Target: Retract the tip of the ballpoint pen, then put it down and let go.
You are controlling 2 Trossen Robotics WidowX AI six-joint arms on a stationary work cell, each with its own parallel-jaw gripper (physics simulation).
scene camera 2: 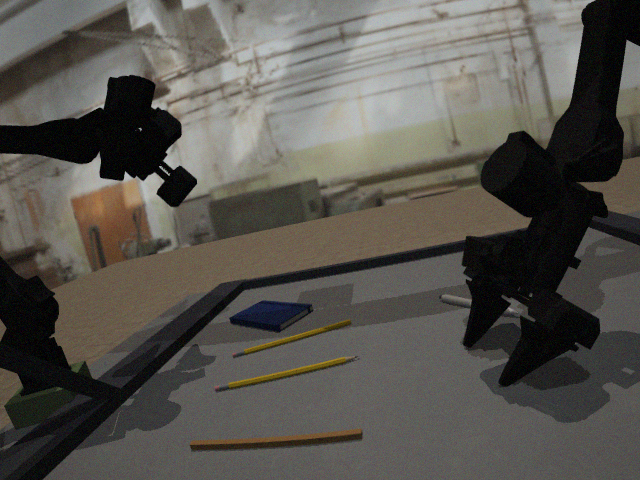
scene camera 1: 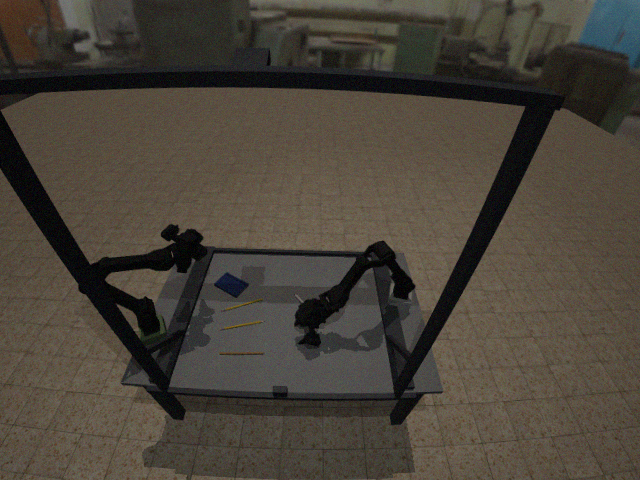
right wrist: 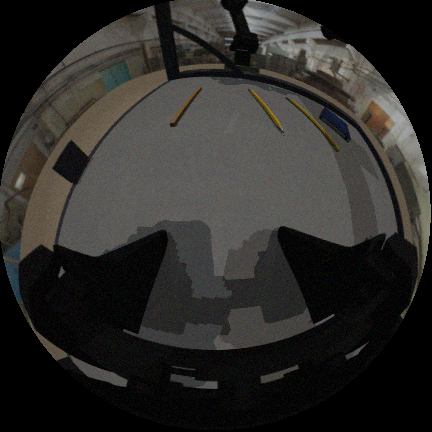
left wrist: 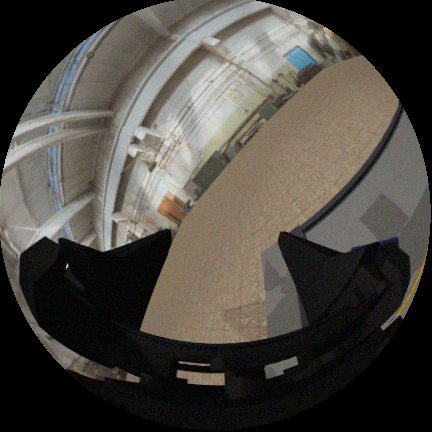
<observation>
The left gripper (scene camera 2: 161, 166) is open, holding nothing. An orange pencil (scene camera 2: 355, 434) rests on the table. Further things: the right gripper (scene camera 2: 482, 363) and a dark raised rim (scene camera 1: 167, 357).
The left gripper shows as well in the left wrist view (left wrist: 226, 236). The right gripper is seen too in the right wrist view (right wrist: 223, 234). The dark raised rim also shows in the right wrist view (right wrist: 249, 75). The left wrist view misses the orange pencil: it is out of frame.
</observation>
